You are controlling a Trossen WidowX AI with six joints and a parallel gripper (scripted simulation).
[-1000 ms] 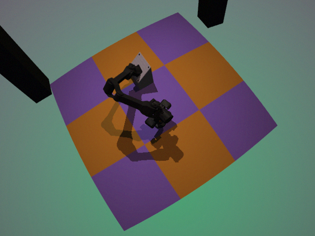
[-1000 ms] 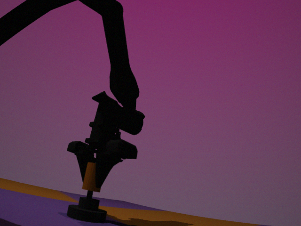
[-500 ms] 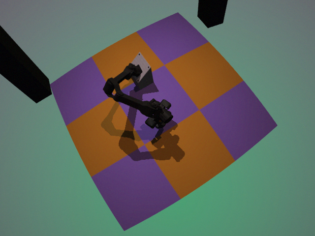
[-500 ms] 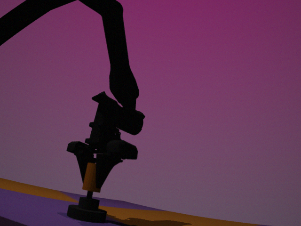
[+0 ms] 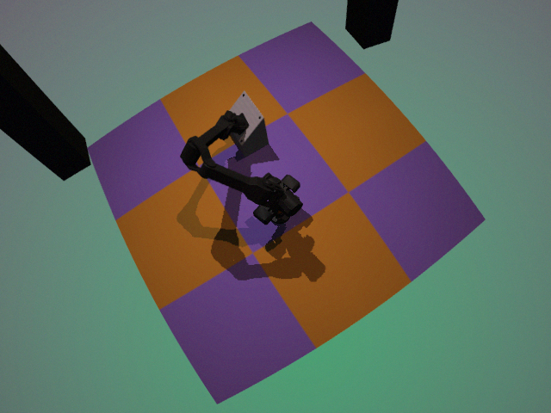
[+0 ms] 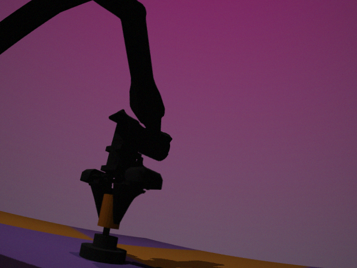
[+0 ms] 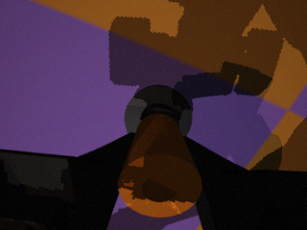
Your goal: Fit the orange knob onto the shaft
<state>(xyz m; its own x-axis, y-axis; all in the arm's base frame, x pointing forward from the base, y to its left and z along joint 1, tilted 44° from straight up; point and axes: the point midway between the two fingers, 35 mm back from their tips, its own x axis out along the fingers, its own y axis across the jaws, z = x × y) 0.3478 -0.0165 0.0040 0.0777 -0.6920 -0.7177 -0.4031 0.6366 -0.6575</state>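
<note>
Right now my gripper tip is 4 cm above the round black pedestal. From my gripper tip the other things lie so: orange knob: 2 cm above.
</note>
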